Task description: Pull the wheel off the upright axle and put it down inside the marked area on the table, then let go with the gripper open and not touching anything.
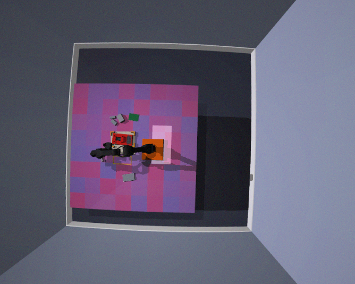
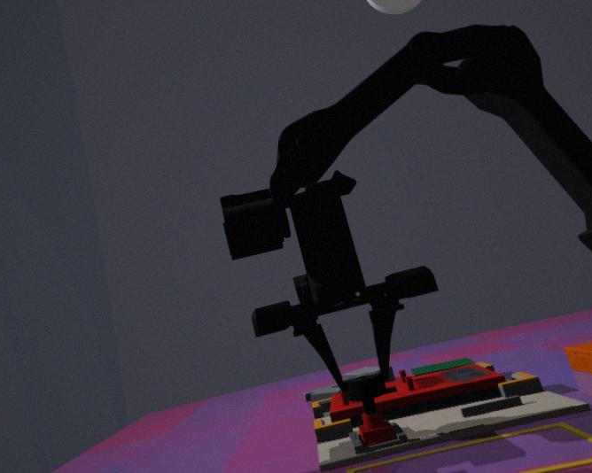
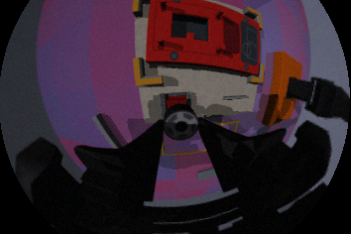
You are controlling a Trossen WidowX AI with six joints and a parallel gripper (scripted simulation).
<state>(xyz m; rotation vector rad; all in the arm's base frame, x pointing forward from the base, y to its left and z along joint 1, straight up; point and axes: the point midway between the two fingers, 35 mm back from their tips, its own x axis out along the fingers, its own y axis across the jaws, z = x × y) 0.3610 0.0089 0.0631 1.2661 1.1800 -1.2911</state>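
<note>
My gripper tip is 2 cm above the thin upright axle. Round my gripper tip: dark wheel right at my gripper tip; thin grey bar 16 cm ahead, 5 cm to the left, 5 cm below; grey base board 9 cm to the right, 6 cm behind, 4 cm below.
</note>
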